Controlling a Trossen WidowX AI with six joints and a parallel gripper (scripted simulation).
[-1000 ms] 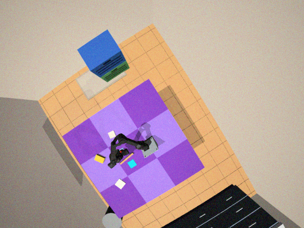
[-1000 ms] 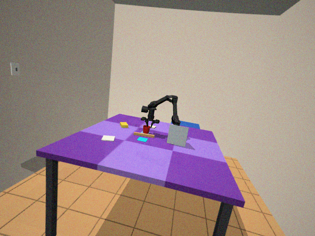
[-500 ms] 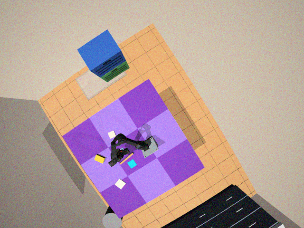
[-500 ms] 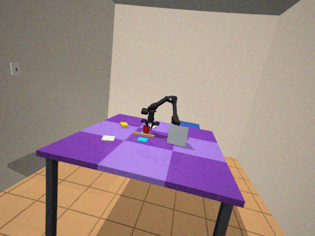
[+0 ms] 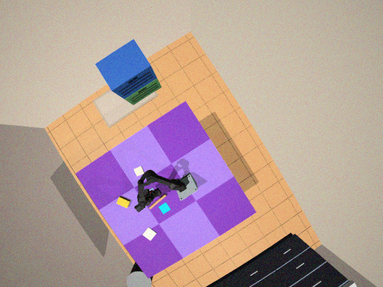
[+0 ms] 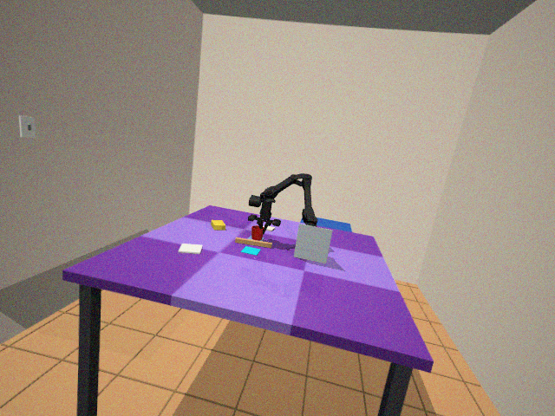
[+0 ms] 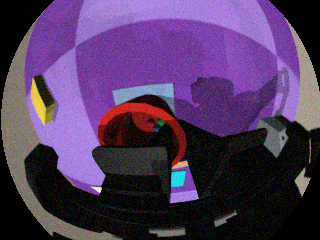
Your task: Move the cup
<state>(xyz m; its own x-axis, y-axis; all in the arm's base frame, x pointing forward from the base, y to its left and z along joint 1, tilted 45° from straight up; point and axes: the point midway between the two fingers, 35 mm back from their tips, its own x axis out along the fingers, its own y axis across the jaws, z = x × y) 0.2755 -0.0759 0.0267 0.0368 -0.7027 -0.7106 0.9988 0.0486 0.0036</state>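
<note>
Right now the light blue pad is 50 mm below my gripper tip and 40 mm ahead of it. From my gripper tip the other things lie so: red cup: 30 mm ahead; then wooden bar: 100 mm to the left, 40 mm below, 20 mm ahead; then cyan pad: 190 mm to the left, 50 mm below.
</note>
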